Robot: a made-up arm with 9 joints.
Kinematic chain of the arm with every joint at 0, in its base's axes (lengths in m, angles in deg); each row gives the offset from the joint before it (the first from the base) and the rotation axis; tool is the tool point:
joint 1: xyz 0 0 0.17 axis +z
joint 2: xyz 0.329 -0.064 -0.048 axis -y
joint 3: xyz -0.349 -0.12 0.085 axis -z
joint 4: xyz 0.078 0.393 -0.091 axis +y
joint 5: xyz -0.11 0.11 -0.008 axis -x
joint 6: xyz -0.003 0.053 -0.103 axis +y
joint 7: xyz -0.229 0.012 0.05 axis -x
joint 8: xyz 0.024 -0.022 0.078 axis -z
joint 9: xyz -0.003 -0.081 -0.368 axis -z
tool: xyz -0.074 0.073 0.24
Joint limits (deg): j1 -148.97..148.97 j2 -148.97..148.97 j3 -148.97..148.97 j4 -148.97..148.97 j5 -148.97..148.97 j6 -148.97..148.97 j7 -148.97..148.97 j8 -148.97..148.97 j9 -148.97..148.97
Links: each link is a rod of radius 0.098 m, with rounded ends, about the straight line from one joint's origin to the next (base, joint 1, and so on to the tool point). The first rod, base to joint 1, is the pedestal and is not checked.
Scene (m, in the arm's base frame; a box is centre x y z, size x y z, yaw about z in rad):
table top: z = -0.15
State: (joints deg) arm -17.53 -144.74 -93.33 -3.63 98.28 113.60 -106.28 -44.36 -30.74
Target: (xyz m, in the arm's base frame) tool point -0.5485 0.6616 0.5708
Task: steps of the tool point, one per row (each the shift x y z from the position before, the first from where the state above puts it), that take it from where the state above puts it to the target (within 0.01 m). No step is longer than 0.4 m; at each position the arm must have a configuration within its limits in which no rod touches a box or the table.
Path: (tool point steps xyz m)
1: 0.1074 0.3425 -0.0026
2: -0.0191 0.3549 -0.0126
3: -0.1405 0.3207 -0.0222
4: -0.2393 0.2457 -0.0313
5: -0.3026 0.1419 -0.0397
6: -0.3225 0.0250 -0.0467
7: -0.2988 -0.0872 -0.0530
8: -0.2372 -0.1788 -0.0578

